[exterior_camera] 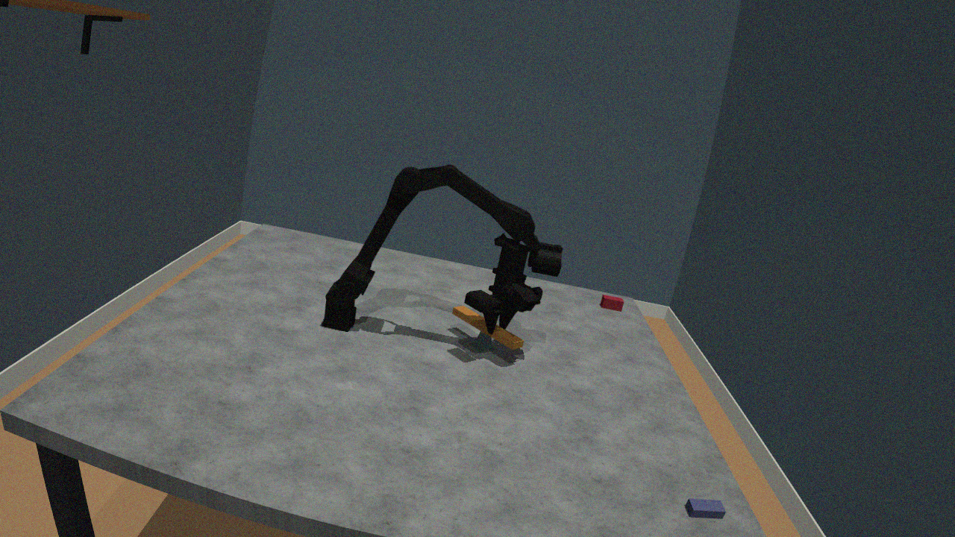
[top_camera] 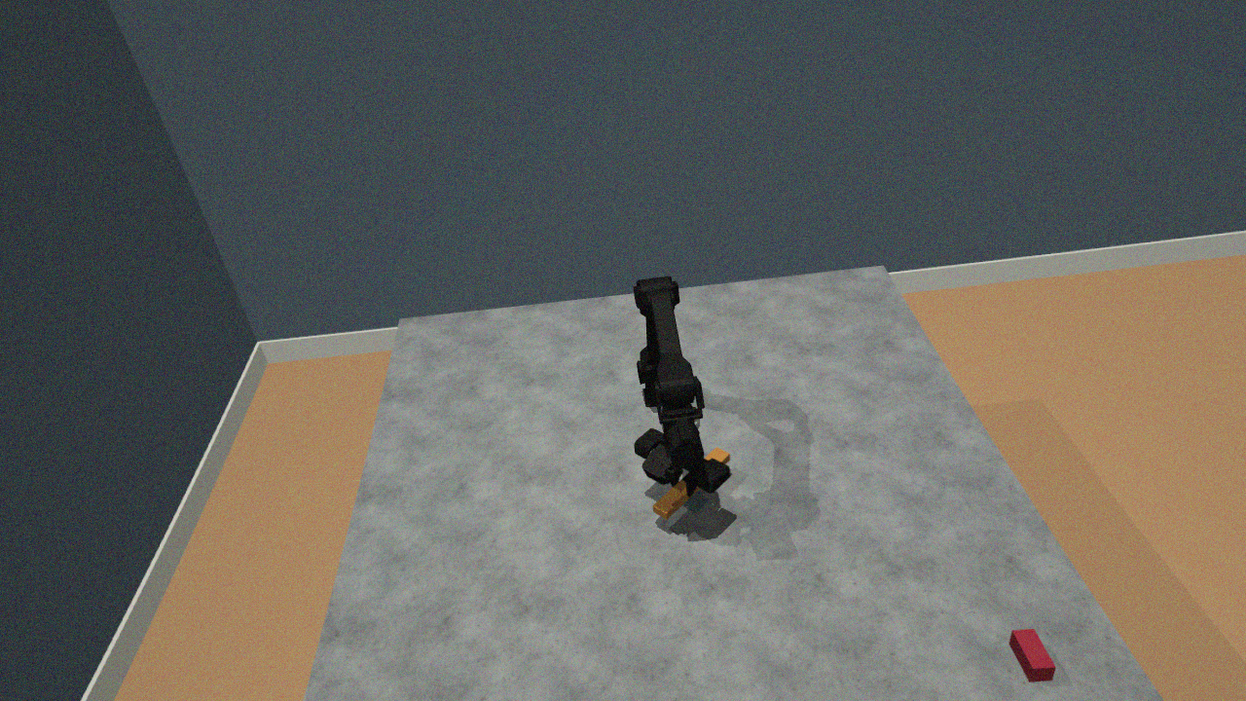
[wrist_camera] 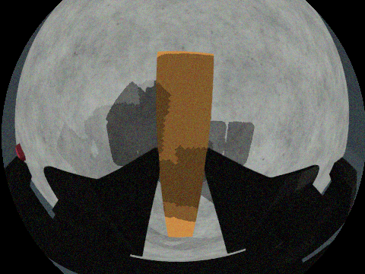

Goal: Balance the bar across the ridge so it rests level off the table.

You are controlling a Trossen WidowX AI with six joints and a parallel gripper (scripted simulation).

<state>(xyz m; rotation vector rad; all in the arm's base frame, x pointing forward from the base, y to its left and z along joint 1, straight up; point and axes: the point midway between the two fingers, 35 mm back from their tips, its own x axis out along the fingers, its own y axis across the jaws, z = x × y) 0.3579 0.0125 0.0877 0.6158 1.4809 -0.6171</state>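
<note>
The orange bar is 2 cm behind my gripper tip and 2 cm to the left of it. The rest, counted from my gripper tip: red block (38 cm ahead, 49 cm to the left, 4 cm below); then blue-grey block (38 cm ahead, 51 cm to the right, 4 cm below).
</note>
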